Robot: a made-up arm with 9 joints. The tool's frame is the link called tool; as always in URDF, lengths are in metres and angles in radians.
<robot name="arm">
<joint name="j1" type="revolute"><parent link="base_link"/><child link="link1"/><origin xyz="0 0 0.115" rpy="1.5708 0 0"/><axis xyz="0 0 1"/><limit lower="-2.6" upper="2.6"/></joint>
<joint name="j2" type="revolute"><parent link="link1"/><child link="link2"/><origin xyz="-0.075 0.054 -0.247" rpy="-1.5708 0 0"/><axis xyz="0 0 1"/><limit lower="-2.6" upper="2.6"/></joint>
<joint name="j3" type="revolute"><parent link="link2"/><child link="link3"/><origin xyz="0.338 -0.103 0.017"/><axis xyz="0 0 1"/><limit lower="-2.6" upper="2.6"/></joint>
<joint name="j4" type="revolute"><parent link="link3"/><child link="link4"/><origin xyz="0.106 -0.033 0.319" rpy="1.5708 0 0"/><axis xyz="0 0 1"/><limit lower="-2.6" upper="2.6"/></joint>
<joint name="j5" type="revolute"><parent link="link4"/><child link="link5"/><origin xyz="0.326 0.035 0.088" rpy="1.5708 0 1.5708"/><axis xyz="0 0 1"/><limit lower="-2.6" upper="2.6"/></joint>
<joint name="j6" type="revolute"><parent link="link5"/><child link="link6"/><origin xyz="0.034 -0.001 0.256" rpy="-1.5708 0 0"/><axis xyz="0 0 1"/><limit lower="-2.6" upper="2.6"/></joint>
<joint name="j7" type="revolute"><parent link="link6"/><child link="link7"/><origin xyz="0.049 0.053 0.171" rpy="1.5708 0 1.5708"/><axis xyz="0 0 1"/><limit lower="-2.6" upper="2.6"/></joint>
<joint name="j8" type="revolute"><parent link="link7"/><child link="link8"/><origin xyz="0.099 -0.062 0.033" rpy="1.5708 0 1.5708"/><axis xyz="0 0 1"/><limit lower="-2.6" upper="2.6"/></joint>
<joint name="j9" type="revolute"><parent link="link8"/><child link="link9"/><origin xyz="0.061 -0.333 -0.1" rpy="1.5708 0 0"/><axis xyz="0 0 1"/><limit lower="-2.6" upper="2.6"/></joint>
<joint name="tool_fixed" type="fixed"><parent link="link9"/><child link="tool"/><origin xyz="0.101 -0.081 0.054" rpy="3.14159 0 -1.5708"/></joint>
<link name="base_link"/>
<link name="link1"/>
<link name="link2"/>
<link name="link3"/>
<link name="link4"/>
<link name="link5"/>
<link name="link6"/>
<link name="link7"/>
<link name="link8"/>
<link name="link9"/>
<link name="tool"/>
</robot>
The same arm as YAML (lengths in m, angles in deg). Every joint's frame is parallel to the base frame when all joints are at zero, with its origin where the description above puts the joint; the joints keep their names.
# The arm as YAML. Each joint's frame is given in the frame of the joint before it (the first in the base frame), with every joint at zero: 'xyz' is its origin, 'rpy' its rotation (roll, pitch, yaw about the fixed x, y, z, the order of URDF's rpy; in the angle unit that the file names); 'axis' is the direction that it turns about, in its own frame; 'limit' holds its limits. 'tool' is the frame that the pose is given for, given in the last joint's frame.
units:
  length: m
  angle: deg
joints:
  - name: j1
    type: revolute
    origin:
      xyz: [0.0, 0.0, 0.115]
      rpy: [0.0, 0.0, 0.0]
    axis: "-y"
    limit:
      lower: -148.97
      upper: 148.97
  - name: j2
    type: revolute
    origin:
      xyz: [-0.075, 0.247, 0.054]
      rpy: [0.0, 0.0, 0.0]
    axis: "+z"
    limit:
      lower: -148.97
      upper: 148.97
  - name: j3
    type: revolute
    origin:
      xyz: [0.338, -0.103, 0.017]
      rpy: [0.0, 0.0, 0.0]
    axis: "+z"
    limit:
      lower: -148.97
      upper: 148.97
  - name: j4
    type: revolute
    origin:
      xyz: [0.106, -0.033, 0.319]
      rpy: [0.0, 0.0, 0.0]
    axis: "-y"
    limit:
      lower: -148.97
      upper: 148.97
  - name: j5
    type: revolute
    origin:
      xyz: [0.326, -0.088, 0.035]
      rpy: [0.0, 0.0, 0.0]
    axis: "+x"
    limit:
      lower: -148.97
      upper: 148.97
  - name: j6
    type: revolute
    origin:
      xyz: [0.256, 0.001, 0.034]
      rpy: [0.0, 0.0, 0.0]
    axis: "-y"
    limit:
      lower: -148.97
      upper: 148.97
  - name: j7
    type: revolute
    origin:
      xyz: [-0.053, -0.171, 0.049]
      rpy: [0.0, 0.0, 0.0]
    axis: "+z"
    limit:
      lower: -148.97
      upper: 148.97
  - name: j8
    type: revolute
    origin:
      xyz: [-0.099, 0.062, 0.033]
      rpy: [0.0, 0.0, 0.0]
    axis: "-x"
    limit:
      lower: -148.97
      upper: 148.97
  - name: j9
    type: revolute
    origin:
      xyz: [0.1, -0.061, -0.333]
      rpy: [0.0, 0.0, 0.0]
    axis: "-z"
    limit:
      lower: -148.97
      upper: 148.97
tool:
  origin:
    xyz: [0.081, -0.101, -0.054]
    rpy: [0.0, 0.0, 0.0]

